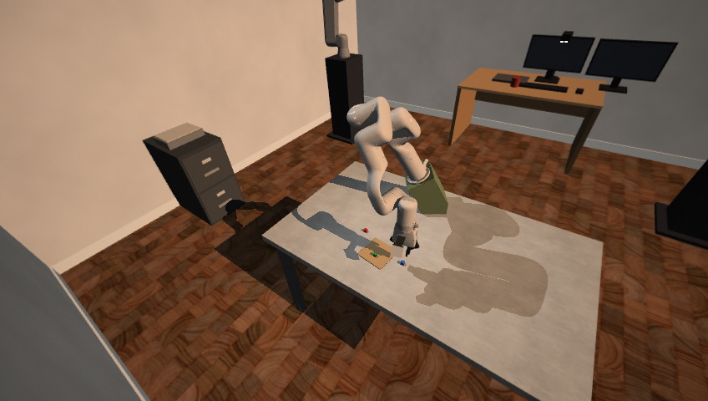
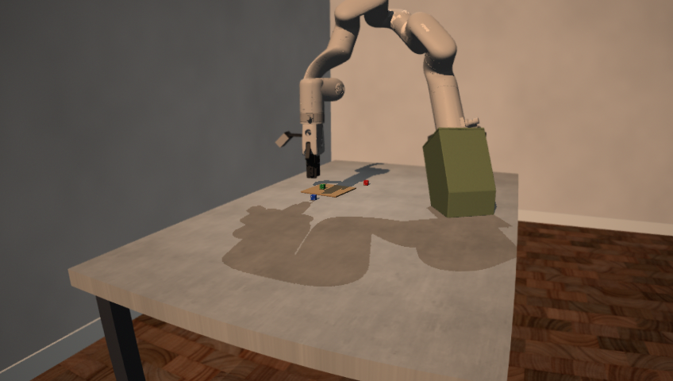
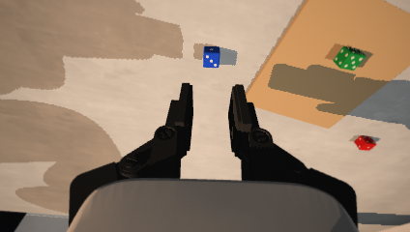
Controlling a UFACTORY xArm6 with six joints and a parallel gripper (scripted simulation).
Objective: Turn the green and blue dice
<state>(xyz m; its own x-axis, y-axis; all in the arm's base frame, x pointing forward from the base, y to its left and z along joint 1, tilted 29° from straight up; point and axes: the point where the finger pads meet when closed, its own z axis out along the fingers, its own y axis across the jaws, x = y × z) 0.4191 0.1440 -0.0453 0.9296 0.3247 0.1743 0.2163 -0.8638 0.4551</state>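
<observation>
Right now my hand is 9 cm above the blue die. Round my hand: tan mat (1 cm ahead, 13 cm to the right, 9 cm below); then green die (4 cm ahead, 13 cm to the right, 8 cm below); then red die (7 cm behind, 26 cm to the right, 9 cm below).
</observation>
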